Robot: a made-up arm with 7 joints. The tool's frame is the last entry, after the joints.
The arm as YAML. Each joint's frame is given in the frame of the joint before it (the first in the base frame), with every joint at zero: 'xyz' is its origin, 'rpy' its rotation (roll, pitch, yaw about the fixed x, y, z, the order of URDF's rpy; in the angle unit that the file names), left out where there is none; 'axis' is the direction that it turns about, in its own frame. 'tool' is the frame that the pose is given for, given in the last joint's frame.
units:
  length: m
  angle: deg
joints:
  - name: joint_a
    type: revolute
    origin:
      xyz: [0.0, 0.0, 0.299]
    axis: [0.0, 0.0, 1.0]
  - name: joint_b
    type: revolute
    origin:
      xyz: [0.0, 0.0, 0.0]
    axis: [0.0, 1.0, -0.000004]
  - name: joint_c
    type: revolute
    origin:
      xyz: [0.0, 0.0, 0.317]
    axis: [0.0, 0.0, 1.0]
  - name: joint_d
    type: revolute
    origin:
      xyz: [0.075, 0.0, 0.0]
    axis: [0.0, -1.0, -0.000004]
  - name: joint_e
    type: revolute
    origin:
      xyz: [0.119, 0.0, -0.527]
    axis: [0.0, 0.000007, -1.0]
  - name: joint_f
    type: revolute
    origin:
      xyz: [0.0, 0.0, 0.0]
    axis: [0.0, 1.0, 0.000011]
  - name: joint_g
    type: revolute
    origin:
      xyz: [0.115, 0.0, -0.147]
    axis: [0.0, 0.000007, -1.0]
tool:
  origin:
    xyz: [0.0, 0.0, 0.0]
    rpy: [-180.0, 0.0, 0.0]
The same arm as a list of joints. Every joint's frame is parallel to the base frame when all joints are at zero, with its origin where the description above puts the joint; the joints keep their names.
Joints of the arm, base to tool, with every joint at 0 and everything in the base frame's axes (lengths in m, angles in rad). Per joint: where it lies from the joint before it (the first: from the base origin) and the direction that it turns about. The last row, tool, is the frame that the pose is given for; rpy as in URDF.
joint_a: origin 0.0000 0.0000 0.2990 axis 0 0 1
joint_b: origin 0.0000 0.0000 0.0000 axis 0 1 0
joint_c: origin 0.0000 0.0000 0.3170 axis 0 0 1
joint_d: origin 0.0750 0.0000 0.0000 axis 0 -1 0
joint_e: origin 0.1190 0.0000 -0.5270 axis 0 0 -1
joint_f: origin 0.0000 0.0000 0.0000 axis 0 1 0
joint_g: origin 0.1150 0.0000 -0.1470 axis 0 0 -1
tool: origin 0.0000 0.0000 0.0000 rpy 3.1416 0.0000 0.0000

